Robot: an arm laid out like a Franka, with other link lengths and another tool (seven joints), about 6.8 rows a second.
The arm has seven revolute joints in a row. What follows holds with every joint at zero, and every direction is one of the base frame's.
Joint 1 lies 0.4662 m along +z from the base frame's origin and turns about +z.
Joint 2 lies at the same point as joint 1 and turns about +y.
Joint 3 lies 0.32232 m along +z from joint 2 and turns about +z.
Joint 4 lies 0.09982 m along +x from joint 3 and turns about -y.
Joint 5 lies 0.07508 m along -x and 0.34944 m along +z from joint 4 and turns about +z.
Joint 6 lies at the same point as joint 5 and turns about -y.
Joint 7 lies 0.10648 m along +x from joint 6 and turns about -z.
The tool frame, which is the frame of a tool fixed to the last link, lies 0.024 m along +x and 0.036 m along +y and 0.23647 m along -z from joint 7; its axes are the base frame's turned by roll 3.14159, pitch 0.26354 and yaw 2.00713 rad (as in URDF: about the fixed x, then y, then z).
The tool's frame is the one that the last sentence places.
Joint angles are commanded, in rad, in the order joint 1, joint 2, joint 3, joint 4, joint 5, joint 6, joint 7. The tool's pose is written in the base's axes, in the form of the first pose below.
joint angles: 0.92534, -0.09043, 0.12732, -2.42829, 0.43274, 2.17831, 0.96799
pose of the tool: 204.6 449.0 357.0; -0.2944 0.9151 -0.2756; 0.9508 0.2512 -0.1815; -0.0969 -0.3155 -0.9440
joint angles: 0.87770, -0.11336, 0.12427, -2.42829, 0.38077, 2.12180, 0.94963
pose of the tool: 219.6 427.5 361.3; -0.3104 0.9128 -0.2655; 0.9417 0.2573 -0.2166; -0.1294 -0.3173 -0.9395
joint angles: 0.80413, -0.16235, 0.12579, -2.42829, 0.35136, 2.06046, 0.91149
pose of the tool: 240.9 403.1 377.9; -0.3083 0.9154 -0.2588; 0.9417 0.2553 -0.2190; -0.1344 -0.3112 -0.9408
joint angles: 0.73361, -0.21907, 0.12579, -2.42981, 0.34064, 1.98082, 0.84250
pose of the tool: 252.5 377.3 396.3; -0.3290 0.9063 -0.2654; 0.9363 0.2764 -0.2169; -0.1233 -0.3198 -0.9394
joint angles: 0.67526, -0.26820, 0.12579, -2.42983, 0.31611, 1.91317, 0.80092
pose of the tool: 261.8 352.6 411.5; -0.3390 0.9033 -0.2630; 0.9318 0.2839 -0.2261; -0.1296 -0.3217 -0.9379
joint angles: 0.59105, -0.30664, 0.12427, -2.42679, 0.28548, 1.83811, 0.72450
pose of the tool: 276.0 319.1 422.7; -0.3577 0.8947 -0.2675; 0.9242 0.2981 -0.2388; -0.1339 -0.3327 -0.9335
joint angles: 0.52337, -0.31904, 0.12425, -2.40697, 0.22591, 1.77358, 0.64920
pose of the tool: 290.5 288.9 429.6; -0.3991 0.8810 -0.2540; 0.9028 0.3292 -0.2769; -0.1604 -0.3398 -0.9267
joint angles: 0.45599, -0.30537, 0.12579, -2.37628, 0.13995, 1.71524, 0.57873
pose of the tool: 308.9 254.6 430.6; -0.4438 0.8638 -0.2386; 0.8712 0.3535 -0.3407; -0.2099 -0.3591 -0.9094
